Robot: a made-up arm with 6 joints. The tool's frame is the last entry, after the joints. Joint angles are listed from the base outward.
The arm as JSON. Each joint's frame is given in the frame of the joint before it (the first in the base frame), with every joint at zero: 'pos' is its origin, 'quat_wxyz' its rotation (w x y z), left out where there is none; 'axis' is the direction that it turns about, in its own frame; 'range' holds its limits. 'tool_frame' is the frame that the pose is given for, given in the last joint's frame.
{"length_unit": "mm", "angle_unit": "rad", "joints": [
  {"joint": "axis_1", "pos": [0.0, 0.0, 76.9], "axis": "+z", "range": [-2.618, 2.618]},
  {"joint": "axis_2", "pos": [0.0, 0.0, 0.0], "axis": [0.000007, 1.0, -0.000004], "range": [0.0, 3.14]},
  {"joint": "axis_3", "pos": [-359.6, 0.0, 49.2], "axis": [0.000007, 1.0, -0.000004], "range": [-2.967, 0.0]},
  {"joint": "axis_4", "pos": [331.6, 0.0, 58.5], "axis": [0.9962, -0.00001, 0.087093], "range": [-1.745, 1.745]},
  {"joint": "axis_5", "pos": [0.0, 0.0, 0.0], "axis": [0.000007, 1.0, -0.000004], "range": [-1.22, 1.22]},
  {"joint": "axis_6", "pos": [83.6, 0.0, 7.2], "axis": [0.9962, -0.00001, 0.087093], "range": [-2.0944, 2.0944]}
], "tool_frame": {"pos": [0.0, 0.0, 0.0], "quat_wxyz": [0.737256, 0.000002, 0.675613, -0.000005]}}
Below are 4 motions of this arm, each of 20 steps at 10 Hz.
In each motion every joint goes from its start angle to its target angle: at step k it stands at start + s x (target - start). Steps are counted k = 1, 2, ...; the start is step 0. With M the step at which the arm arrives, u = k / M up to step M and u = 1 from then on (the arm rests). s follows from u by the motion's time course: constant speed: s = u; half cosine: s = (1 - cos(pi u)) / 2; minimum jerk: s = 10 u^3 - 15 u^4 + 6 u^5.
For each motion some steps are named. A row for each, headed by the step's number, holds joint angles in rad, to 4 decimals.
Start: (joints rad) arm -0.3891 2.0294 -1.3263 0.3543 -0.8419 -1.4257
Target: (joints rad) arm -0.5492 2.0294 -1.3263 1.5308 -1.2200 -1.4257
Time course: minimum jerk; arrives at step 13
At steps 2, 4, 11, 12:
2: -0.3937 2.0294 -1.3263 0.3879 -0.8527 -1.4257
4: -0.4169 2.0294 -1.3263 0.5583 -0.9075 -1.4257
11: -0.5446 2.0294 -1.3263 1.4972 -1.2092 -1.4257
12: -0.5486 2.0294 -1.3263 1.5260 -1.2185 -1.4257

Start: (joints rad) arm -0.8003 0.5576 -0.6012 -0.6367 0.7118 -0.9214
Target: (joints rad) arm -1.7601 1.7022 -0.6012 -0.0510 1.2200 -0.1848
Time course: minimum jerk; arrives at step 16
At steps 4, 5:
4: -0.8997 0.6761 -0.6012 -0.5761 0.7644 -0.8452
5: -0.9731 0.7636 -0.6012 -0.5313 0.8033 -0.7888

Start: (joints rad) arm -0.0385 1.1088 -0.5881 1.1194 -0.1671 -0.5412
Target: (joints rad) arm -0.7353 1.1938 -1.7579 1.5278 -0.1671 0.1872
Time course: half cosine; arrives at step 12
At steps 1, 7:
1: -0.0504 1.1102 -0.6080 1.1264 -0.1671 -0.5288
7: -0.4771 1.1623 -1.3244 1.3765 -0.1671 -0.0827

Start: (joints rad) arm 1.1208 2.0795 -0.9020 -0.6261 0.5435 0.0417
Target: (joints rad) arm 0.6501 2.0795 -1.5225 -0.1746 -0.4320 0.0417
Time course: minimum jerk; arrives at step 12
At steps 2, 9, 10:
2: 1.1041 2.0795 -0.9240 -0.6101 0.5089 0.0417
9: 0.6988 2.0795 -1.4583 -0.2213 -0.3310 0.0417
10: 0.6668 2.0795 -1.5005 -0.1906 -0.3974 0.0417

